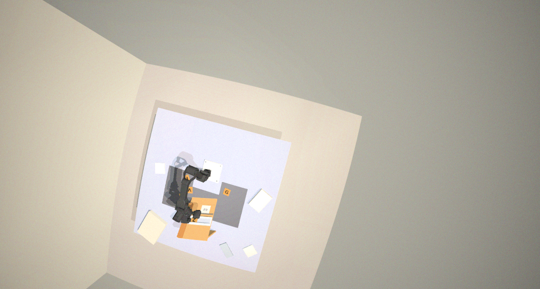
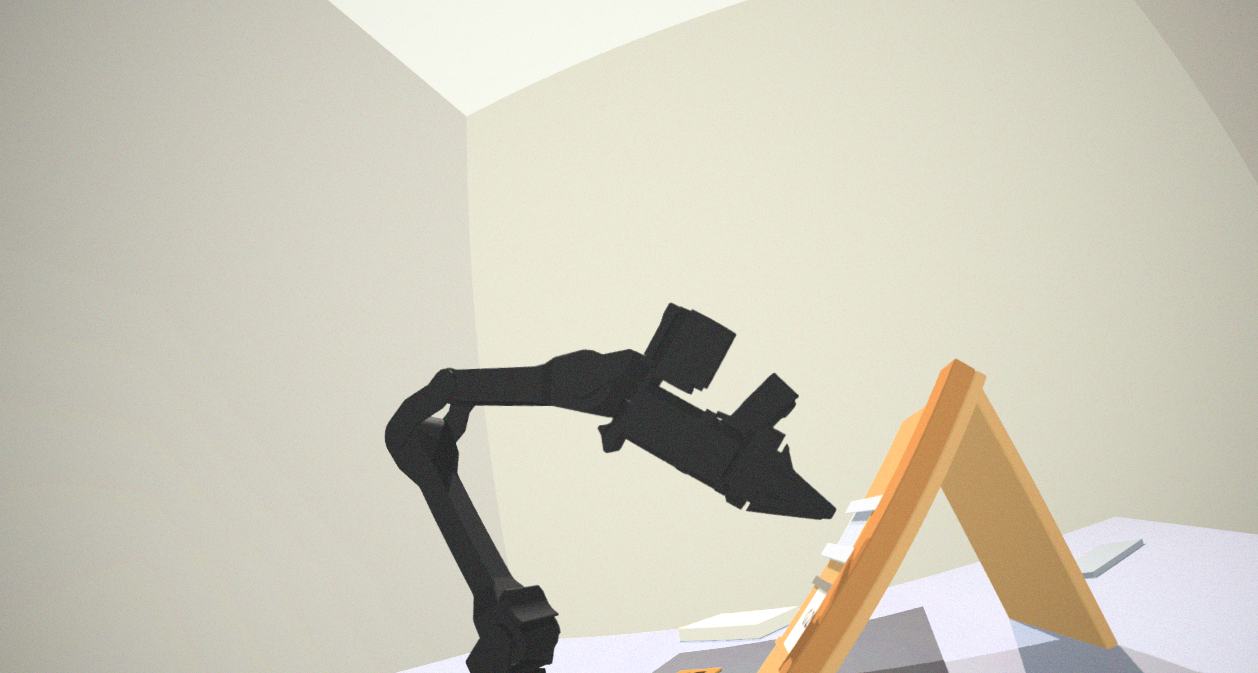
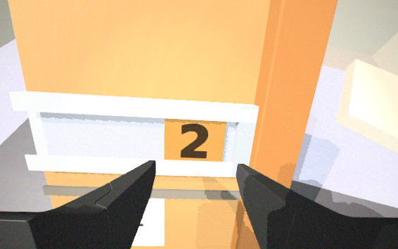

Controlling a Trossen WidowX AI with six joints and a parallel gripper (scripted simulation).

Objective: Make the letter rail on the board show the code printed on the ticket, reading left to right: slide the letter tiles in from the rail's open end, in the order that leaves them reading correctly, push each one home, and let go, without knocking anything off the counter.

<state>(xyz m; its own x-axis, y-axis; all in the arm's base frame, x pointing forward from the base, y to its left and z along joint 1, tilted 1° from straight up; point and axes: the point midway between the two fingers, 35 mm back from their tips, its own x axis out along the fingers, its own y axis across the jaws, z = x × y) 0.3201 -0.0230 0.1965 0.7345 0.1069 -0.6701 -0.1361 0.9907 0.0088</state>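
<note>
My gripper tip is now 100 mm above the white ticket, 60 mm to the right of it and 40 mm past it. Also, from my gripper tip: grey slab (370 mm ahead, 280 mm to the left, 180 mm below); then grey mat (190 mm below, 140 mm behind).
</note>
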